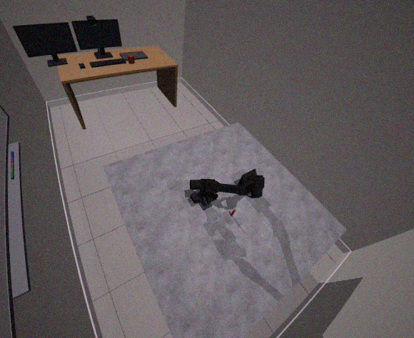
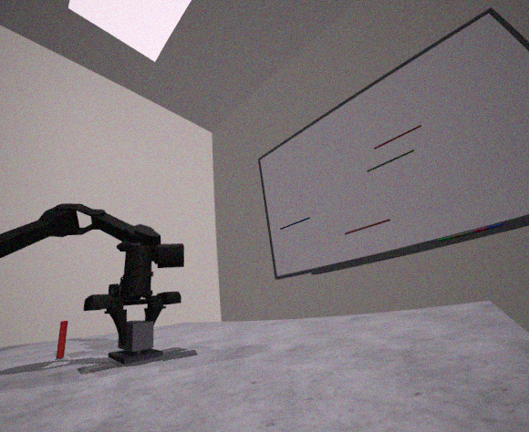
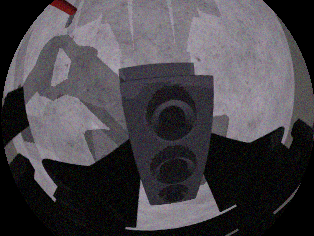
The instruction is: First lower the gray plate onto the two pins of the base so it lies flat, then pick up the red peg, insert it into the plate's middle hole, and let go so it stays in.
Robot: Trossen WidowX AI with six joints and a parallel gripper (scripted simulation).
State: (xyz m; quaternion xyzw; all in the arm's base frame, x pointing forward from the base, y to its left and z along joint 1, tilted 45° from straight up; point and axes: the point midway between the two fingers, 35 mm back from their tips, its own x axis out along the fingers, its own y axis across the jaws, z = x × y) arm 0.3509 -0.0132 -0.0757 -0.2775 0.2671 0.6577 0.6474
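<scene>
The dark base lies 20 mm below my gripper tip. Round my gripper tip: gray plate: 30 mm above; red peg: 180 mm to the left, 110 mm behind, 20 mm above.
</scene>
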